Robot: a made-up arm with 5 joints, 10 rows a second.
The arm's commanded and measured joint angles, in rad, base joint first. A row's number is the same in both.
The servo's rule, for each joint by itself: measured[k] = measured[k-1] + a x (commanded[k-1-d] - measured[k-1]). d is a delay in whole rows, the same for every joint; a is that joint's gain. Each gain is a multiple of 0.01, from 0.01 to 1. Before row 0 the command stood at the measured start. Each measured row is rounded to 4 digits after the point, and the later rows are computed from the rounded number. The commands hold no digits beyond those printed.
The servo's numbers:
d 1
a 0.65 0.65 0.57 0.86 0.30
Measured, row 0:
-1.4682 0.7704 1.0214 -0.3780 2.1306
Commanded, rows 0 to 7:
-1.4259 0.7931 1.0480 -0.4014 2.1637
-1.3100 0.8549 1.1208 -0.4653 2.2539
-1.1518 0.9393 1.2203 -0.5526 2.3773
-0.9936 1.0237 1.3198 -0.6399 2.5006
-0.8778 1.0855 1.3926 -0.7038 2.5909
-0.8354 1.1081 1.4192 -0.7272 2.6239
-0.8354 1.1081 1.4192 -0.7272 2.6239
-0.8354 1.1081 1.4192 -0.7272 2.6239
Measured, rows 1 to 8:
-1.4682 0.7704 1.0214 -0.3780 2.1306
-1.4407 0.7852 1.0366 -0.3981 2.1405
-1.3557 0.8305 1.0846 -0.4559 2.1745
-1.2232 0.9012 1.1619 -0.5391 2.2353
-1.0740 0.9808 1.2519 -0.6258 2.3149
-0.9465 1.0489 1.3321 -0.6929 2.3977
-0.8743 1.0874 1.3817 -0.7224 2.4656
-0.8490 1.1009 1.4031 -0.7265 2.5131

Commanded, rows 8 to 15:
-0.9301 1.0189 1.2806 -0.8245 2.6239
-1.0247 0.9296 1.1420 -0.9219 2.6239
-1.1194 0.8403 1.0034 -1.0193 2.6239
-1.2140 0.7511 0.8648 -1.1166 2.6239
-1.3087 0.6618 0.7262 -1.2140 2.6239
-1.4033 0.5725 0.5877 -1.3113 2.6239
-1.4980 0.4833 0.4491 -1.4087 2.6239
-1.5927 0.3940 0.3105 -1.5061 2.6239
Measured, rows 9 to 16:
-0.8402 1.1056 1.4123 -0.7271 2.5463
-0.8986 1.0492 1.3372 -0.8109 2.5696
-0.9806 0.9715 1.2259 -0.9064 2.5859
-1.0708 0.8862 1.0991 -1.0035 2.5973
-1.1639 0.7984 0.9655 -1.1008 2.6053
-1.2580 0.7096 0.8291 -1.1982 2.6109
-1.3524 0.6205 0.6915 -1.2955 2.6148
-1.4470 0.5313 0.5533 -1.3929 2.6175

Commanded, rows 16 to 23:
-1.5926 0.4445 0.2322 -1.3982 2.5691
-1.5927 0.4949 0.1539 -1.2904 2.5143
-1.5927 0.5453 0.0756 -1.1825 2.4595
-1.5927 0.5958 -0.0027 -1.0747 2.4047
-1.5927 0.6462 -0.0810 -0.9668 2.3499
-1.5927 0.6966 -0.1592 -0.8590 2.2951
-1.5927 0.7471 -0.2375 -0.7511 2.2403
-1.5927 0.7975 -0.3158 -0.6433 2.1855
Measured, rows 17 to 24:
-1.5417 0.4421 0.4149 -1.4903 2.6194
-1.5748 0.4437 0.3108 -1.4111 2.6043
-1.5864 0.4770 0.2214 -1.3073 2.5773
-1.5905 0.5214 0.1383 -1.2000 2.5420
-1.5919 0.5698 0.0579 -1.0922 2.5008
-1.5924 0.6195 -0.0213 -0.9844 2.4555
-1.5926 0.6696 -0.0999 -0.8766 2.4074
-1.5927 0.7200 -0.1783 -0.7687 2.3573

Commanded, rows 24 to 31:
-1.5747 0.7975 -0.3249 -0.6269 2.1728
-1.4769 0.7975 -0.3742 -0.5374 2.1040
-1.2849 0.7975 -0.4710 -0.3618 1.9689
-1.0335 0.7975 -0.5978 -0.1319 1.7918
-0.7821 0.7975 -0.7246 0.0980 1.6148
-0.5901 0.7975 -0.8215 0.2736 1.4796
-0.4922 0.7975 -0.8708 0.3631 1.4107
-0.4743 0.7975 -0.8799 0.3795 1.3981
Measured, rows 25 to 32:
-1.5927 0.7704 -0.2567 -0.6609 2.3058
-1.5810 0.7880 -0.2956 -0.6317 2.2659
-1.5133 0.7942 -0.3404 -0.5506 2.2173
-1.3648 0.7963 -0.4148 -0.3882 2.1428
-1.1495 0.7971 -0.5191 -0.1678 2.0375
-0.9107 0.7974 -0.6362 0.0608 1.9107
-0.7023 0.7975 -0.7418 0.2438 1.7814
-0.5657 0.7975 -0.8153 0.3464 1.6702

